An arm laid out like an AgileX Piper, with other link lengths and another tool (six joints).
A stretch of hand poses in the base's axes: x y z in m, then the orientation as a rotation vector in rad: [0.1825, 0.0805, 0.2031, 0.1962, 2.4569, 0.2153]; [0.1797, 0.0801, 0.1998, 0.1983, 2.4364, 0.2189]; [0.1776, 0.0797, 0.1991, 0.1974, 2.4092, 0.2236]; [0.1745, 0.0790, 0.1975, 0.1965, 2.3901, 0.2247]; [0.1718, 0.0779, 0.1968, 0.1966, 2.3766, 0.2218]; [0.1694, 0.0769, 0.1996, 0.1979, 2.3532, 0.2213]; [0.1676, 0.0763, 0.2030, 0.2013, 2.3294, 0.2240]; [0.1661, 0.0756, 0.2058, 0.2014, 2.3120, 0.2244]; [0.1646, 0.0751, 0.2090, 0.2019, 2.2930, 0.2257]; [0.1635, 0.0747, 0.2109, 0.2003, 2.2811, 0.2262]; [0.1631, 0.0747, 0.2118, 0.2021, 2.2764, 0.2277]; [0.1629, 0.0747, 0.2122, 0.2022, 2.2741, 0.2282]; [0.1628, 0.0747, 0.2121, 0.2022, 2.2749, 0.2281]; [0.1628, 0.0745, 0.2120, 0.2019, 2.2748, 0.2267]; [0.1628, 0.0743, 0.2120, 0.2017, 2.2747, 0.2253]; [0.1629, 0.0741, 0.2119, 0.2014, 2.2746, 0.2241]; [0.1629, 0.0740, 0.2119, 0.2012, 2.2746, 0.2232]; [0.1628, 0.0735, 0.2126, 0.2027, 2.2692, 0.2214]
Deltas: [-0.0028, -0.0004, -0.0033, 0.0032, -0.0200, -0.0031]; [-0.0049, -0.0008, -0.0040, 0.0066, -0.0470, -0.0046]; [-0.0080, -0.0015, -0.0056, 0.0073, -0.0660, -0.0060]; [-0.0107, -0.0026, -0.0063, 0.0053, -0.0793, -0.0084]; [-0.0131, -0.0036, -0.0035, 0.0055, -0.1023, -0.0124]; [-0.0149, -0.0042, -0.0001, 0.0086, -0.1254, -0.0171]; [-0.0164, -0.0049, 0.0027, 0.0091, -0.1426, -0.0193]; [-0.0179, -0.0054, 0.0059, 0.0104, -0.1613, -0.0217]; [-0.0190, -0.0058, 0.0078, 0.0105, -0.1733, -0.0218]; [-0.0194, -0.0058, 0.0087, 0.0122, -0.1777, -0.0233]; [-0.0196, -0.0058, 0.0091, 0.0126, -0.1799, -0.0236]; [-0.0197, -0.0058, 0.0090, 0.0125, -0.1791, -0.0235]; [-0.0197, -0.0060, 0.0089, 0.0114, -0.1793, -0.0237]; [-0.0197, -0.0062, 0.0089, 0.0103, -0.1794, -0.0239]; [-0.0196, -0.0064, 0.0088, 0.0093, -0.1796, -0.0240]; [-0.0196, -0.0065, 0.0088, 0.0086, -0.1796, -0.0241]; [-0.0197, -0.0070, 0.0095, 0.0077, -0.1848, -0.0264]
